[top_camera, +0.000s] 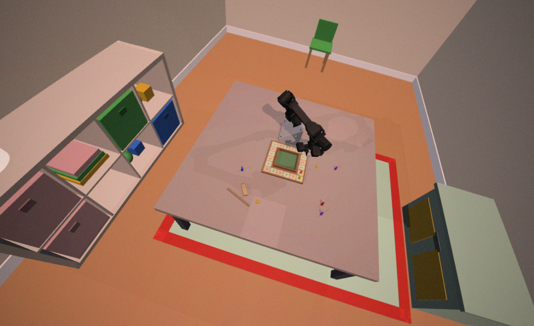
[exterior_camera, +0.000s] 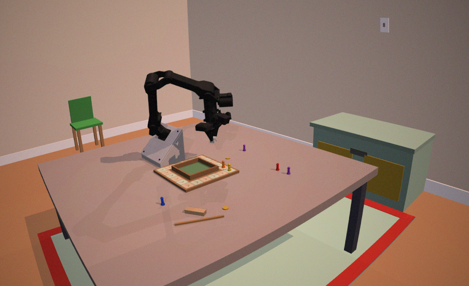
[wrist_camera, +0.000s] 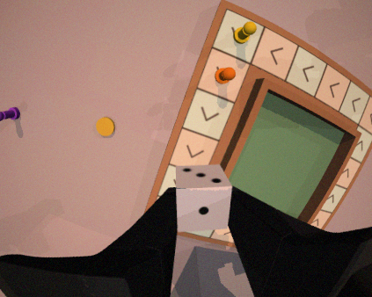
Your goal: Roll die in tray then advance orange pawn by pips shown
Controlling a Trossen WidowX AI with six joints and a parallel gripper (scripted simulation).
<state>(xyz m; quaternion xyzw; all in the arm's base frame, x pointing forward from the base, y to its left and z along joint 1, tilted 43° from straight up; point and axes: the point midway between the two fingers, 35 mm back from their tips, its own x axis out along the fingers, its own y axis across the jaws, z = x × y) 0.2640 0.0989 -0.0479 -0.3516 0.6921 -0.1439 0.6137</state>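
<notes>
The orange pawn lies 8 cm ahead of my gripper tip, 1 cm to the right of it and 10 cm below it. The rest, counted from my gripper tip: white die right at my gripper tip; yellow pawn 12 cm ahead, 2 cm to the right, 10 cm below; red pawn 26 cm ahead, 15 cm to the left, 11 cm below.
</notes>
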